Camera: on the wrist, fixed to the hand. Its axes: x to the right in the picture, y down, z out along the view.
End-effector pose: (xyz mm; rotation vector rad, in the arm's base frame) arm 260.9 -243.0 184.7 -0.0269 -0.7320 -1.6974
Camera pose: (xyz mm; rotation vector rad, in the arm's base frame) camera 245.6 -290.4 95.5 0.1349 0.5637 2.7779
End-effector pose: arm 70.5 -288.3 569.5 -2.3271 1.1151 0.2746
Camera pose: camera 111.4 -318.0 658.3 -2.5692 -1.0744 0.3657
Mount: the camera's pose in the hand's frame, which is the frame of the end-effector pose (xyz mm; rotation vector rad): 10.2 -50.2 -88.4 -0.4309 -0.4249 -1.5289
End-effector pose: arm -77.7 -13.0 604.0 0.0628 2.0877 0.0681
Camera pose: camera -160.4 -64.3 635.1 -1.5805 1.2067 -0.3864
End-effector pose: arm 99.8 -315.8 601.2 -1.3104 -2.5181 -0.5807
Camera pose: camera 55.5 -374.4 672.2 -0.5861 2.3276 0.7928
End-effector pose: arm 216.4 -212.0 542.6 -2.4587 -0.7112 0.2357
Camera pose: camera 230.5 -213.0 643.8 -1.4882 -2.7091 -0.0287
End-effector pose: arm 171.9 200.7 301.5 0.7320 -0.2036 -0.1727
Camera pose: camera 199.0 218.6 204.6 0.2686 0.0380 -1.7784
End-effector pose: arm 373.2 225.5 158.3 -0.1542 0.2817 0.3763
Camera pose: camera 380.1 165.2 76.1 -0.6391 -0.3786 -1.0570
